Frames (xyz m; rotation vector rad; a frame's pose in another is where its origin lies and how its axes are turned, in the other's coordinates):
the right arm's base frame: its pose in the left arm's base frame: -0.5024 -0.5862 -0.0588 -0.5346 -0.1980 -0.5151
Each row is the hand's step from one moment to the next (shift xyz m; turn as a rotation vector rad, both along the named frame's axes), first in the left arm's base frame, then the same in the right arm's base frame.
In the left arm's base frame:
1: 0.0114 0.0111 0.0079 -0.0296 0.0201 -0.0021
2: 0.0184 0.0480 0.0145 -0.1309 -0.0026 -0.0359
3: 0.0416 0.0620 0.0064 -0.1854 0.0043 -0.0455
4: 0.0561 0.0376 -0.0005 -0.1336 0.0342 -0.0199
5: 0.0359 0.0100 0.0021 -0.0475 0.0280 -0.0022
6: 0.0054 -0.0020 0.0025 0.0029 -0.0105 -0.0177
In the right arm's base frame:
1: 0.0076 0.0106 0.0120 -0.0343 0.0005 0.0103
2: 0.0003 0.0386 0.0369 -0.1220 -0.0539 -0.0254
3: 0.0118 0.0644 0.0364 -0.1744 -0.0728 -0.0273
4: 0.0322 0.0569 0.0169 -0.1346 -0.0351 0.0078
5: 0.0272 0.0250 0.0054 -0.0529 -0.0029 0.0153
6: 0.0062 0.0002 0.0008 0.0014 0.0015 -0.0207

